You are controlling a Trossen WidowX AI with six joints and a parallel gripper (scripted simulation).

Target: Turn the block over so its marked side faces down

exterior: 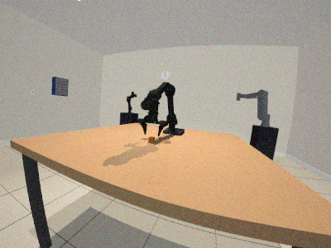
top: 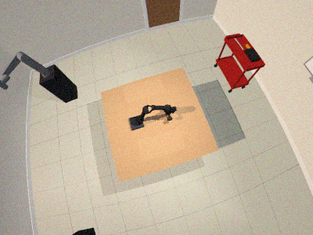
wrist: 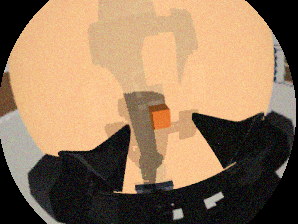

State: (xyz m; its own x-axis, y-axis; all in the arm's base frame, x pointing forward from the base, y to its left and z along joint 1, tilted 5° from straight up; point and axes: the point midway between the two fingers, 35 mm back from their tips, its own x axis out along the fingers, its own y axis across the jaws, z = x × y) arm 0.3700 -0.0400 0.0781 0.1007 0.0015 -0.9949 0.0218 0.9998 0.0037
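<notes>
Right now the block is 1 cm behind my gripper tip and 3 cm below it.
</notes>
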